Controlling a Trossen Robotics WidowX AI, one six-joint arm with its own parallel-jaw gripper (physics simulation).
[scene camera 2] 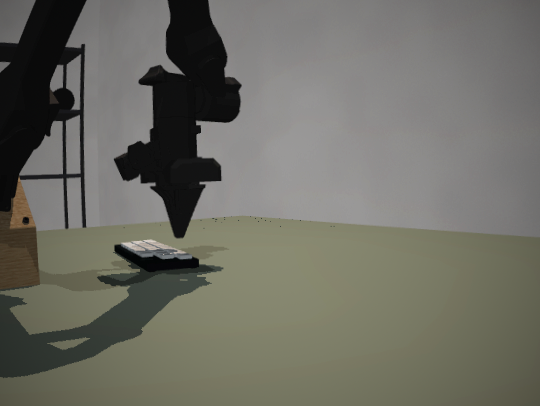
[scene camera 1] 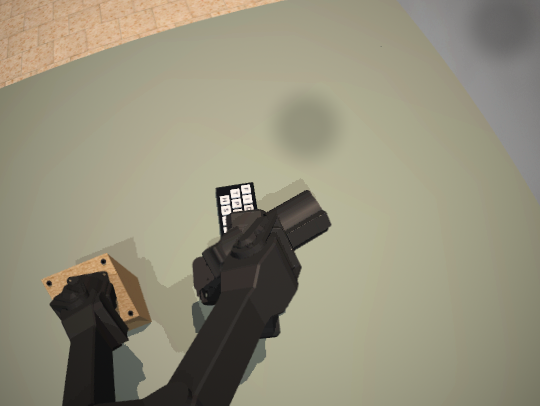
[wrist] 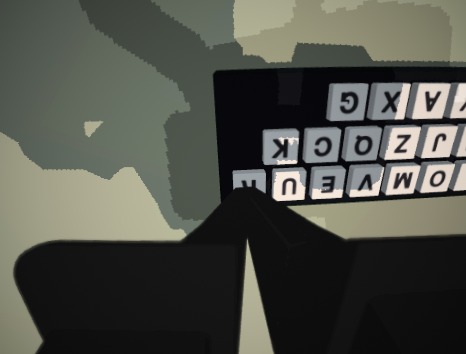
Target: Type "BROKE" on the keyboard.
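Where they show: gripper, fingertip midpoint: (scene camera 2: 179,237) (wrist: 244,198); arm's base, origin of the base link: (scene camera 1: 92,293).
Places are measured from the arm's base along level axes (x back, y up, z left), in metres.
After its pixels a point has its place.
The black keyboard (scene camera 1: 224,191) @[x -0.234, y -0.100, z 0.165 m] (scene camera 2: 172,264) @[x -0.233, y -0.104, z -0.040 m] (wrist: 250,110) @[x -0.218, y -0.099, z -0.022 m] lies flat with pale letter keys, which appear upside down in the wrist view. My gripper (scene camera 2: 179,236) @[x -0.248, y -0.071, z -0.030 m] (wrist: 244,198) @[x -0.248, y -0.071, z -0.030 m] is shut and empty, pointing down, its tip raised a little above the keyboard's near end. In the wrist view the tip overlaps a partly hidden corner key (wrist: 249,178) @[x -0.251, y -0.094, z -0.026 m], whose letter I cannot read for certain. Beside it are the U key (wrist: 289,183) @[x -0.256, y -0.094, z -0.006 m] and E key (wrist: 327,182) @[x -0.259, y -0.094, z 0.013 m]. The K key (wrist: 281,147) @[x -0.237, y -0.094, z -0.009 m] is one row over, and the O key (wrist: 437,178) @[x -0.266, y -0.094, z 0.075 m] is farther right. In scene camera 1, the arm hides the fingertips and part of the keyboard.
The arm's base stands on a wooden block (scene camera 1: 127,287) @[x -0.051, y -0.025, z 0.004 m] (scene camera 2: 17,255) @[x -0.032, y -0.075, z -0.044 m] at the left. The keyboard rests on a green surface (scene camera 1: 375,300) @[x -0.441, y -0.112, z -0.101 m] (scene camera 2: 375,325) @[x -0.257, y -0.112, z -0.378 m]. A dark shelf rack (scene camera 2: 83,150) stands in the left background. The arm casts shadows around the keyboard.
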